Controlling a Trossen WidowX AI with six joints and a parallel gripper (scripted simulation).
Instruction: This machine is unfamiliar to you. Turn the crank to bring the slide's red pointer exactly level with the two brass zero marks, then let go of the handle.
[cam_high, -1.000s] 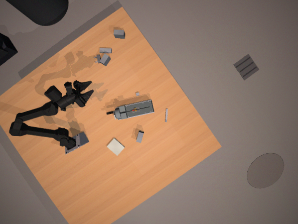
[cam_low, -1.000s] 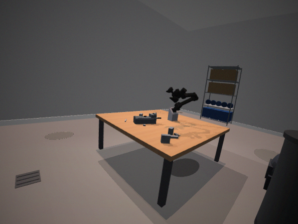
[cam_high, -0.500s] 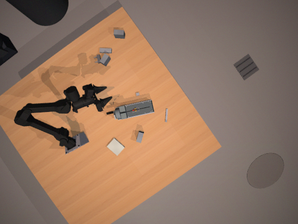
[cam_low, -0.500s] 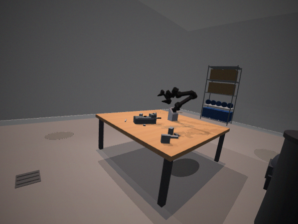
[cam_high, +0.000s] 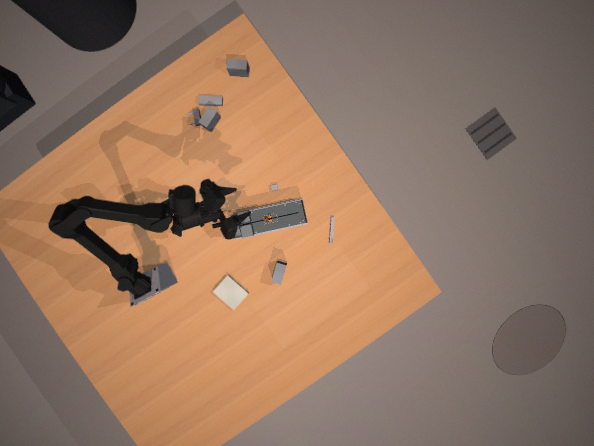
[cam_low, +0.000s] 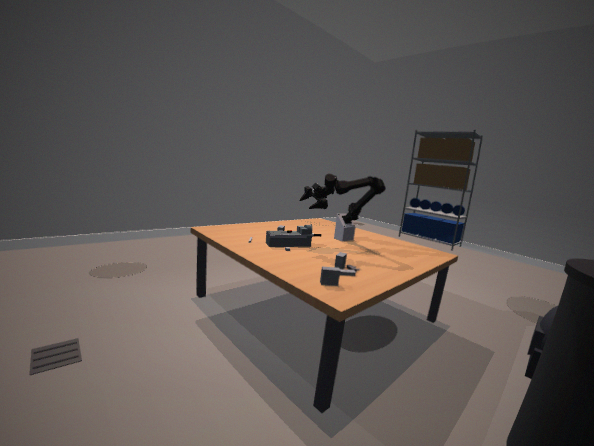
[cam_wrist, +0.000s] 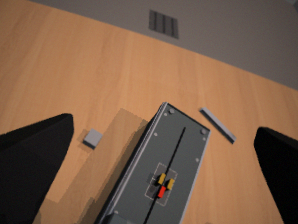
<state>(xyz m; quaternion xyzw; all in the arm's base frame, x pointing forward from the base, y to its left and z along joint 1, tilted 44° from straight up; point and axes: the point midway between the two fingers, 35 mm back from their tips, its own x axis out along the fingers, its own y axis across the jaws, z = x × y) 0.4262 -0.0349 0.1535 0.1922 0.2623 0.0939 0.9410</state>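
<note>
Right now my gripper tip is 20 mm short of the red pointer, 70 mm to the left of it and 180 mm above it. From my gripper tip the other things lie so: small grey cube (100 mm ahead, 20 mm to the left, 250 mm below); then thin grey bar (210 mm ahead, 220 mm to the right, 260 mm below); then dark crank handle (140 mm behind, 10 mm to the right, 190 mm below).
</note>
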